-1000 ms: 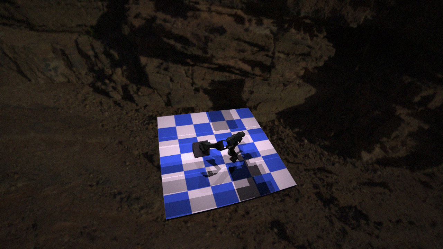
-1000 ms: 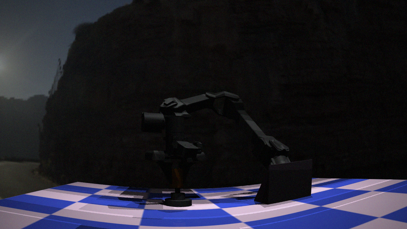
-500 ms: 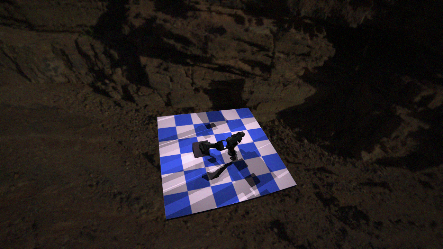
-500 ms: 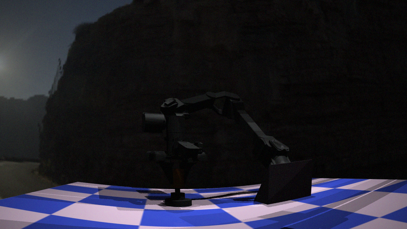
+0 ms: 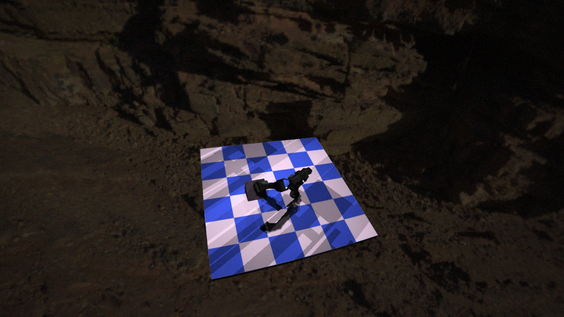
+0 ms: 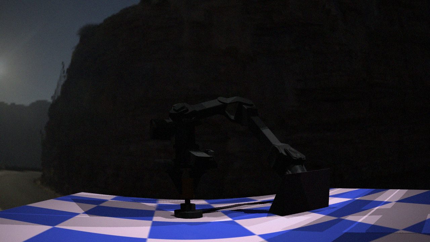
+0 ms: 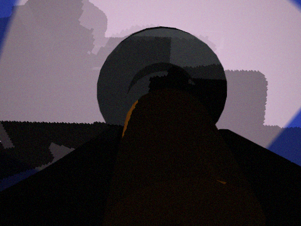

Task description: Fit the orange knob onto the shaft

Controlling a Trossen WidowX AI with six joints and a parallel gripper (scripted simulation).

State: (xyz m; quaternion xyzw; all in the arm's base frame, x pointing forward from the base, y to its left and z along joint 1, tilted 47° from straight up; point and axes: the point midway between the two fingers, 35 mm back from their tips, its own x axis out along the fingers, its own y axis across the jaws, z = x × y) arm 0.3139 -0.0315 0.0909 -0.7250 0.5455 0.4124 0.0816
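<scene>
Now: the orange knob 20 mm above my gripper tip. The rest, counted from my gripper tip: pedestal 40 mm below.
</scene>
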